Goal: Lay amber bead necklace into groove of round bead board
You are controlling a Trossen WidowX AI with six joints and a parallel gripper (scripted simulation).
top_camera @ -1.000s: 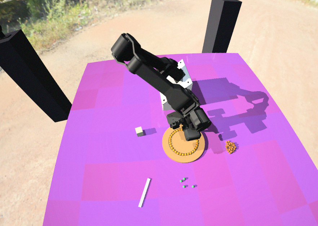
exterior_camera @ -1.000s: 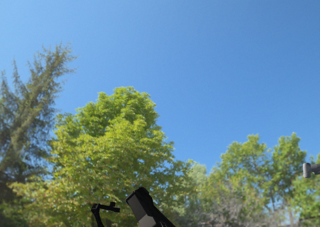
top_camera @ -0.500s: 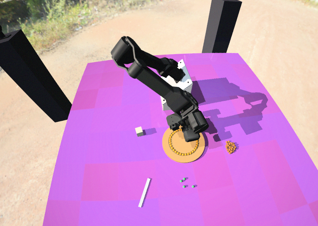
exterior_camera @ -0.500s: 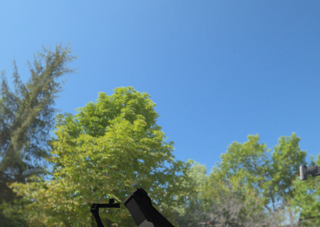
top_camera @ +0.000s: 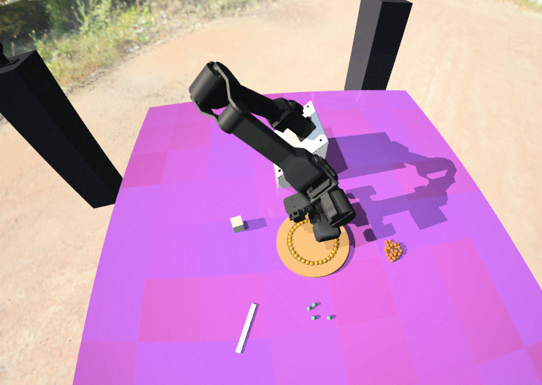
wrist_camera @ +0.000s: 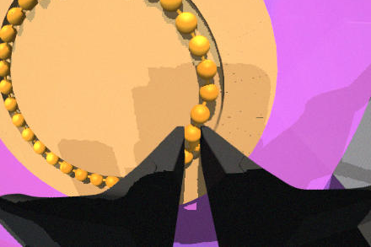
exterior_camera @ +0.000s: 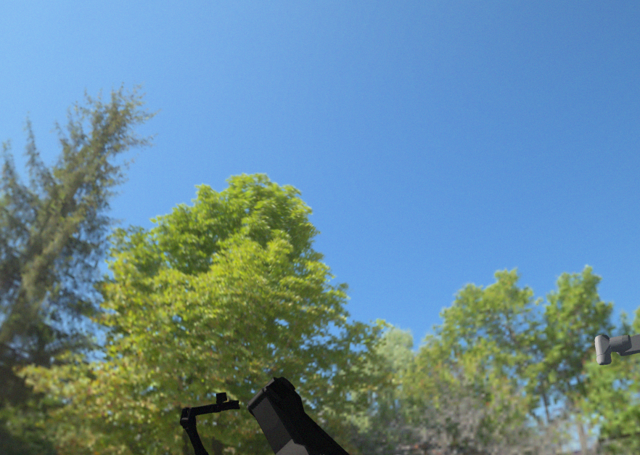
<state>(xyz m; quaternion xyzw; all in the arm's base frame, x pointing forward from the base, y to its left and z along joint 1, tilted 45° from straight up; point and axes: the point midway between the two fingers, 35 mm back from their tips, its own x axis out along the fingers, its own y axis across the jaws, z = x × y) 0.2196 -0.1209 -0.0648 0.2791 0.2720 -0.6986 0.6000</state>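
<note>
The round tan bead board is 5 cm ahead of my gripper tip, 2 cm to the right of it and 1 cm below it. Also, from my gripper tip: small cream cube: 21 cm to the right, 5 cm behind; then white bar: 25 cm to the right, 23 cm ahead, 1 cm below.
</note>
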